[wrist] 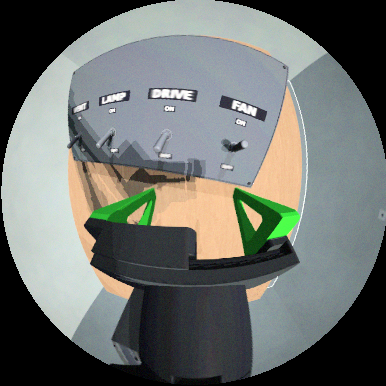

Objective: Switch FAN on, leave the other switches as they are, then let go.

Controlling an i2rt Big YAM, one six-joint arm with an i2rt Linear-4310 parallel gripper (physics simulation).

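Frame: origin at the arm's base, x back, y right, z up, level; metres.
Where they show: gripper, fingertip midpoint: (193,191).
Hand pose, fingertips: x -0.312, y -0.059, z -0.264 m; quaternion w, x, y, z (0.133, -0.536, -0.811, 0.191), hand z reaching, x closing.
Observation:
After its pixels a point has its place.
The grey switch panel (200,65) @(x -0.498, y -0.127, z -0.268 m) fills the upper part of the wrist view. The FAN switch (239,146) @(x -0.393, y -0.024, z -0.286 m) is at its right, between its ON and OFF labels. Its lever points sideways to the right, unlike the others, with a dark shadow at its left. The DRIVE switch (162,142) @(x -0.358, y -0.130, z -0.301 m), the LAMP switch (105,139) @(x -0.334, y -0.246, z -0.307 m) and the leftmost switch (74,142) @(x -0.306, y -0.363, z -0.307 m) have levers slanting down and left, toward their OFF sides. My gripper (193,191) @(x -0.312, y -0.059, z -0.264 m) is open and empty, with green fingers wide apart. It is below the panel's lower edge in the view, apart from every lever.
The wooden table top (215,220) @(x -0.238, y 0.039, z -0.422 m) shows beneath the panel and between the fingers. Shadows fall on the panel's lower left part and on the table beside it. Grey floor and pale surfaces surround the table.

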